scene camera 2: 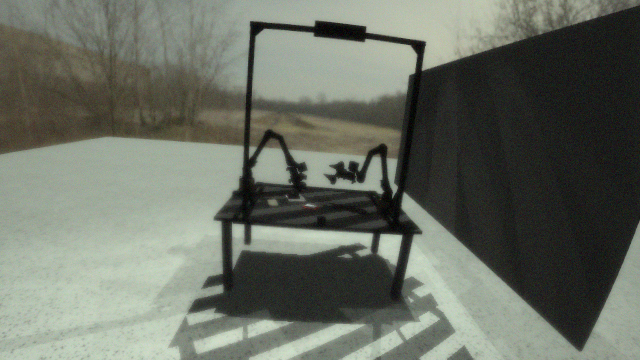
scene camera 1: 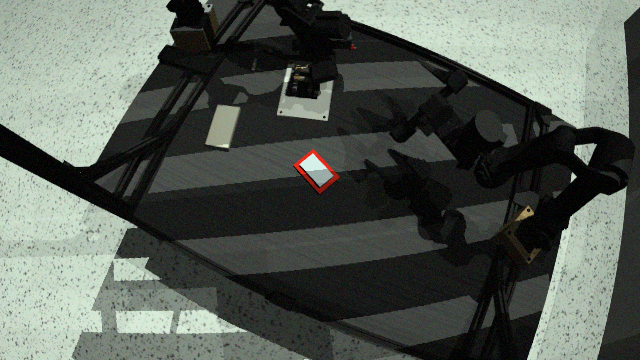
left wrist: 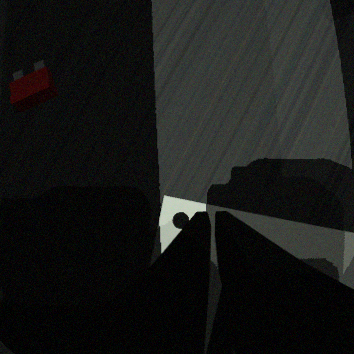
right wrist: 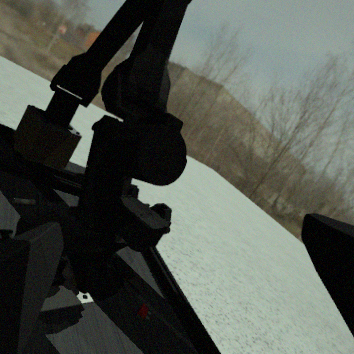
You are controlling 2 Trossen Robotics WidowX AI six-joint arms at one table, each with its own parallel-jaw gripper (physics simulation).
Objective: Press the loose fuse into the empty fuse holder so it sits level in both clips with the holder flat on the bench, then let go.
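Places are measured from the left arm's base along level axes (x ahead, y left, z up), in centimetres.
Pixels of known places: left gripper, fingertip midpoint: [scene camera 2: 300, 192] [left wrist: 210, 222] [right wrist: 84, 291]; right gripper, fingertip midpoint: [scene camera 2: 326, 169] [scene camera 1: 399, 73] [right wrist: 183, 230]; left arm's base, origin of the base link: [scene camera 1: 191, 17] [right wrist: 54, 119]; right arm's base, origin of the base link: [scene camera 2: 386, 201] [scene camera 1: 529, 234].
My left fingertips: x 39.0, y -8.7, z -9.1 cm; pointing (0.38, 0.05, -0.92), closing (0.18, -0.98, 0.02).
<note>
For each thing: its top centre in the pictures, then the offset to it from my left fingertips.
- black fuse holder, middle of its top: [scene camera 1: 307, 81] [scene camera 2: 295, 192] dy -6.4, dx -5.9, dz +1.8 cm
- small red block with two prongs, middle of its top: [left wrist: 24, 77] [right wrist: 146, 309] [scene camera 1: 352, 45] dy +8.8, dx +4.7, dz -0.9 cm
- beige block, middle of its top: [scene camera 1: 222, 125] [scene camera 2: 272, 202] dy -19.1, dx -25.1, dz -0.3 cm
- red-edged white piece, middle of its top: [scene camera 1: 316, 169] [scene camera 2: 310, 205] dy -28.3, dx -1.5, dz -0.4 cm
The black fuse holder [scene camera 1: 301, 90] is on a white plate [scene camera 1: 302, 112] [left wrist: 172, 206] [right wrist: 86, 298], with brass-coloured parts showing beside it. My left gripper [scene camera 1: 322, 71] [scene camera 2: 298, 183] [left wrist: 210, 222] is low over the plate, its dark fingers nearly together. No fuse shows in the narrow gap between them. The loose fuse cannot be made out in the left wrist view, where the fingers and shadow cover much of the plate and the holder. My right gripper [scene camera 1: 426, 107] [scene camera 2: 331, 171] [right wrist: 183, 230] is wide open and empty, raised above the table to the right of the plate.
A small red block with two prongs [scene camera 1: 352, 47] [left wrist: 30, 87] [right wrist: 144, 311] lies beyond the plate. A beige block [scene camera 1: 223, 126] [scene camera 2: 272, 202] lies left of the plate. A red-edged white piece [scene camera 1: 316, 170] [scene camera 2: 310, 206] lies nearer the table's middle. Dark frame posts stand at the table's sides.
</note>
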